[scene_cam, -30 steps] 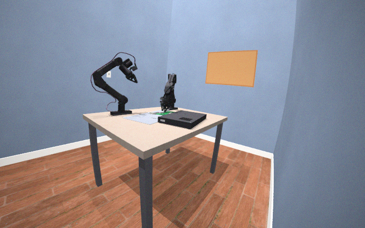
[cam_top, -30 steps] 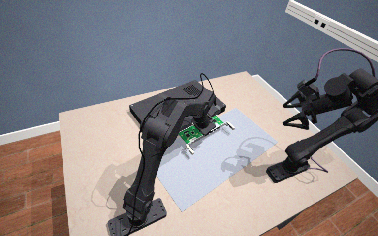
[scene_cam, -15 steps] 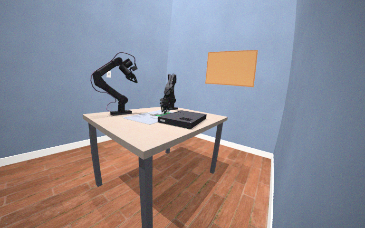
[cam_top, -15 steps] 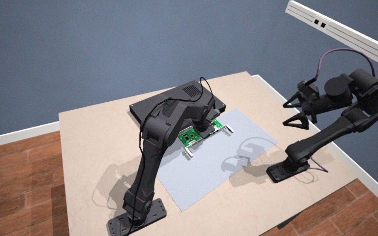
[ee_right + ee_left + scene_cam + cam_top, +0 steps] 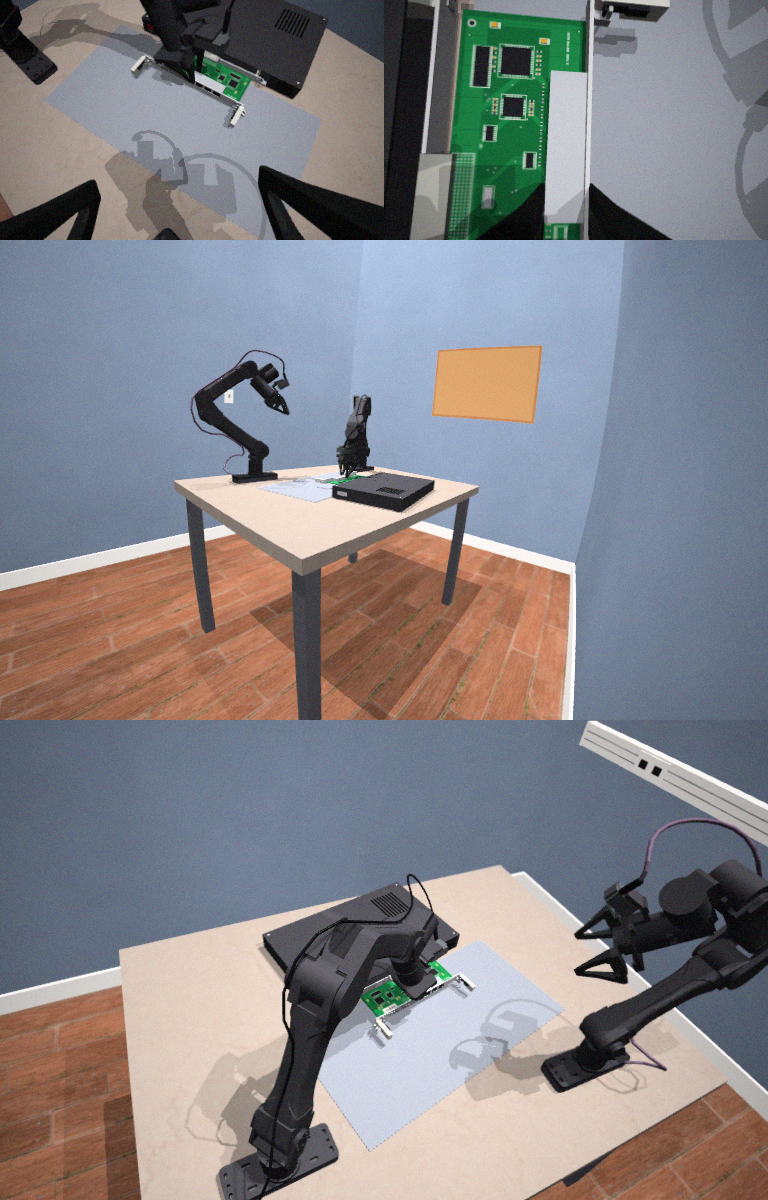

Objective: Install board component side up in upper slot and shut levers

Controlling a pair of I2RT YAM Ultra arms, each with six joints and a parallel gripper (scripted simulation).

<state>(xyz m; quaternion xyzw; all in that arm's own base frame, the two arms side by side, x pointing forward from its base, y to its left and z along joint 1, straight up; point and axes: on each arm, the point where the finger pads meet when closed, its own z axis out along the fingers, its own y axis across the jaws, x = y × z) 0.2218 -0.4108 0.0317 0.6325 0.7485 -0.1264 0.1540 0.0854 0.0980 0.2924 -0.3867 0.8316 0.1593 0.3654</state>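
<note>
Now: left hand 7 cm past the mat, 5 cm above it and 2 cm to the left of it. Round my left hand: black enclosure: 19 cm ahead, 5 cm to the left, 1 cm below.
</note>
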